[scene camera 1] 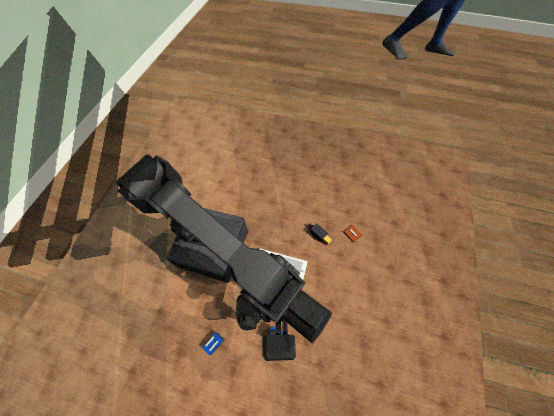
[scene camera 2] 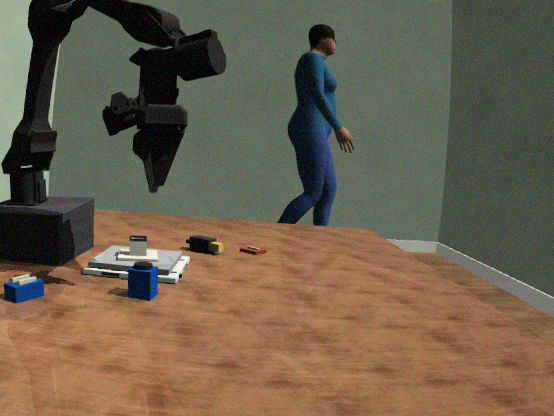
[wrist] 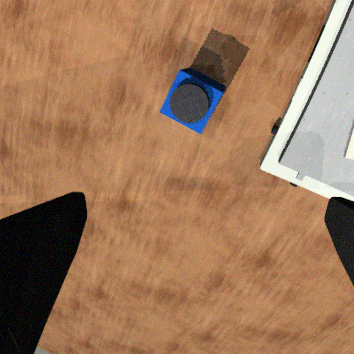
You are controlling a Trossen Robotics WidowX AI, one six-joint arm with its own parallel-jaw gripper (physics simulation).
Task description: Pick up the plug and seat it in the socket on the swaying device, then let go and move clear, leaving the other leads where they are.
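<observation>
My gripper [scene camera 2: 153,190] [wrist: 209,207] is open and empty, high above the table, fingers pointing down. A blue block with a round dark top [scene camera 2: 142,283] [wrist: 190,102] stands upright beside the device, ahead of the fingertips in the wrist view. A black plug-like piece with a yellow end [scene camera 1: 320,233] [scene camera 2: 204,244] lies beyond the device. The device [scene camera 2: 170,265] [wrist: 306,82] is a grey plate on a white base, bearing an upright grey block [scene camera 2: 138,247] with a dark top. The arm hides much of it in scene camera 1. Which piece is the plug is unclear.
A blue block with two pale bars [scene camera 1: 212,343] [scene camera 2: 24,290] sits left of the device. A flat orange piece [scene camera 1: 353,233] [scene camera 2: 253,250] lies beyond the yellow-ended one. The arm's dark base [scene camera 2: 75,225] stands behind the device. A person [scene camera 2: 314,100] is in the background.
</observation>
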